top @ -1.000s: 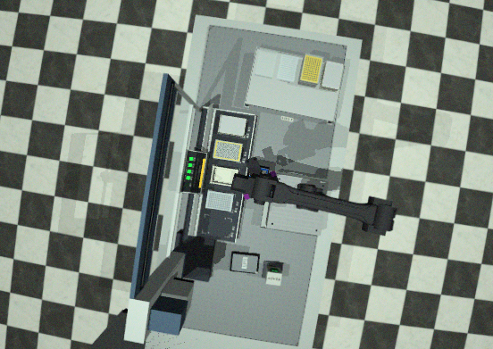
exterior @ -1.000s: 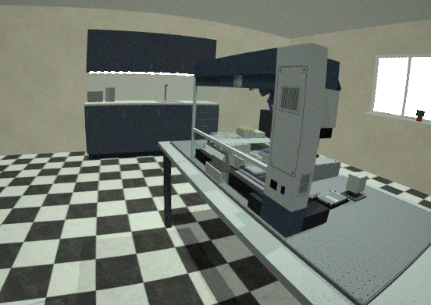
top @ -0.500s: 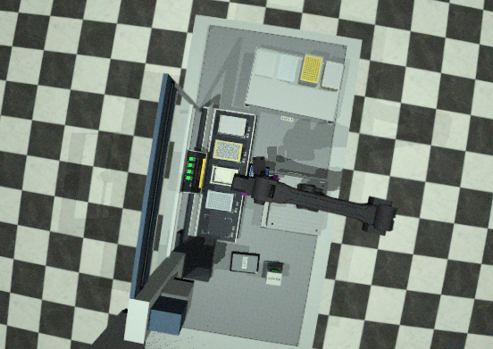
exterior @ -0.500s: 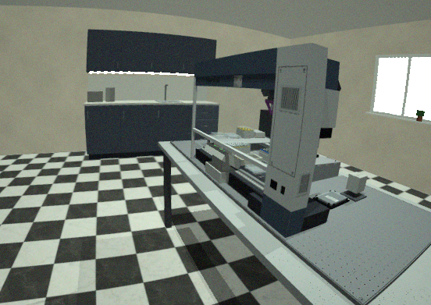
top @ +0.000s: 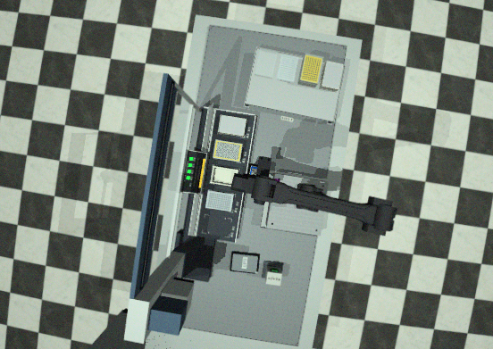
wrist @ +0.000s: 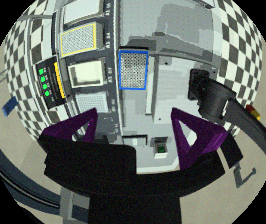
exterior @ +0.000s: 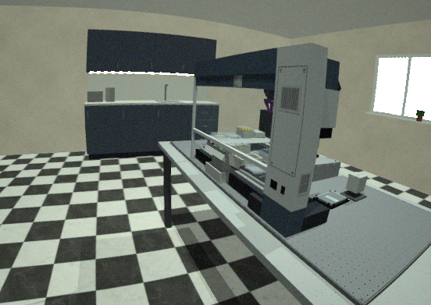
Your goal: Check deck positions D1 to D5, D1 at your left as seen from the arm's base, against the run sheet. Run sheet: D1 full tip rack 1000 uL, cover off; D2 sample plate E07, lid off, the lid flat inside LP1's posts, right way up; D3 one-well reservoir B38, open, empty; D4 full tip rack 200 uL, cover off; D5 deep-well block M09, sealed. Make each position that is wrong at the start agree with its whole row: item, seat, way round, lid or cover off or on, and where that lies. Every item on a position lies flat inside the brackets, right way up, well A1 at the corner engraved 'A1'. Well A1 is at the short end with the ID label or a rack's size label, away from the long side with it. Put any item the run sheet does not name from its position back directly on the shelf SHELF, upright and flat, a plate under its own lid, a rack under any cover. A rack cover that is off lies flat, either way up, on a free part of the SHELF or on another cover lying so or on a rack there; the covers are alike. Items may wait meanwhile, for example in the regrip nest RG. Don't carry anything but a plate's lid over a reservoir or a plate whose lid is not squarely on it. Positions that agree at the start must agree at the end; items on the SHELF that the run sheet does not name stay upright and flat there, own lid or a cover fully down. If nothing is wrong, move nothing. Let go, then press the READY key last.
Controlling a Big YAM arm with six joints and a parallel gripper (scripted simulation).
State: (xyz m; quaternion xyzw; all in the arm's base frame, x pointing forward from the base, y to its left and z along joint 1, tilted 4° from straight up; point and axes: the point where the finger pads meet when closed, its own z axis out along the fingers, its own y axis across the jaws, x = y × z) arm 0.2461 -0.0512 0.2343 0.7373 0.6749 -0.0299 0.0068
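Now: hand 230 mm above the blue-framed tip rack and 10 mm to the right of it. From my hand the other things lie so: cream reservoir: 250 mm below, 160 mm ahead, 10 mm to the right; then clear rack cover: 190 mm below, 150 mm ahead, 130 mm to the right; then yellow-framed tip rack: 210 mm below, 150 mm ahead, 140 mm to the right.
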